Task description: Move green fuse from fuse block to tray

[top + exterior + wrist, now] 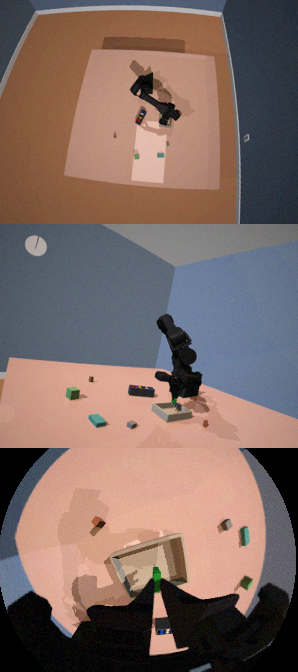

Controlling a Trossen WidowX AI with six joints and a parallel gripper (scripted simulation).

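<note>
The green fuse lies 10 mm below my gripper tip. Round my gripper tip: grey tray: 60 mm below; small grey cube: 210 mm ahead, 40 mm to the left, 60 mm below; teal block: 310 mm ahead, 10 mm to the right, 60 mm below.
</note>
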